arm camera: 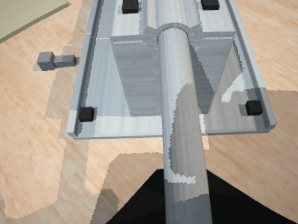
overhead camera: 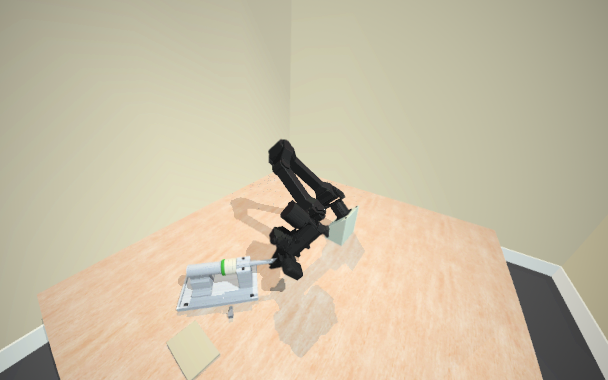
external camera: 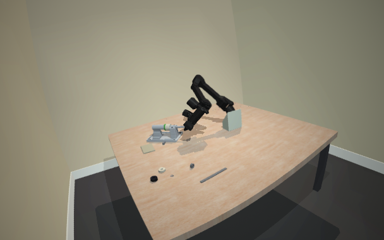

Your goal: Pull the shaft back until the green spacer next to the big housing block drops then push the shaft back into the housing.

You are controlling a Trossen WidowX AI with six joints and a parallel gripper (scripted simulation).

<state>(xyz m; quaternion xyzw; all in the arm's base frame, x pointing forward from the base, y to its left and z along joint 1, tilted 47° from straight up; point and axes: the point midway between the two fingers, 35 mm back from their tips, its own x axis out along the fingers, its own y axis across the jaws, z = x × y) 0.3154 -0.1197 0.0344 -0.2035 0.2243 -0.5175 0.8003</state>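
Now: gripper tip 3 cm short of the grey shaft, 3 cm to the left of it and 2 cm below it. From my gripper tip the other things lie so: tan square plate 28 cm ahead, 4 cm to the right, 5 cm below; cream spacer 8 cm ahead, 9 cm to the right, 2 cm above; green spacer 9 cm ahead, 10 cm to the right, 2 cm above.
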